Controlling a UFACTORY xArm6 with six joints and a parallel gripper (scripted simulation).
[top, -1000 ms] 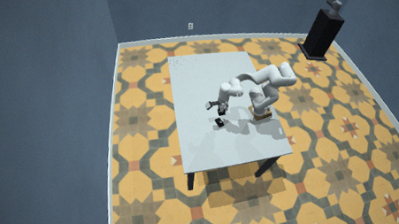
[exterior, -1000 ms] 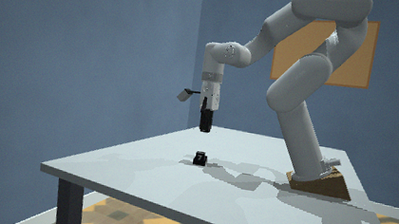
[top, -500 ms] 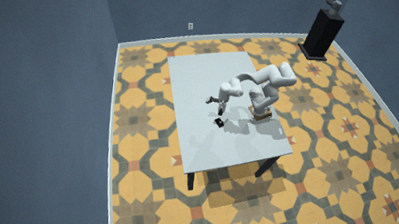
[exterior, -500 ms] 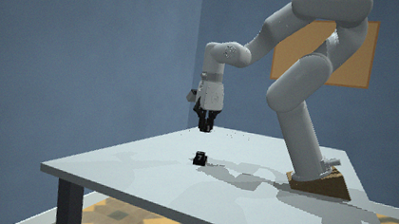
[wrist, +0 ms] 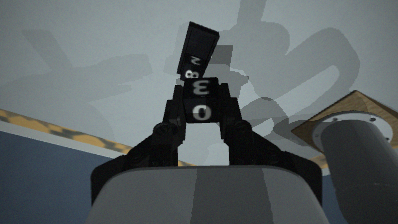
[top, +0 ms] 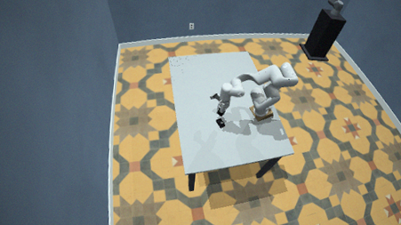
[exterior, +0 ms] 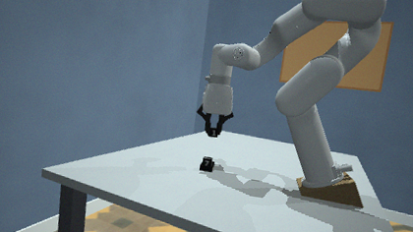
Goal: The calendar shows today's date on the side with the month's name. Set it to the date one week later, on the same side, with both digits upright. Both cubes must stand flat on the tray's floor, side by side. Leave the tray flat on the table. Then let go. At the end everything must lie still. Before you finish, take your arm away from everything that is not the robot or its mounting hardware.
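The black calendar tray is 13 cm below my hand, 2 cm to the left of it and 1 cm behind it.
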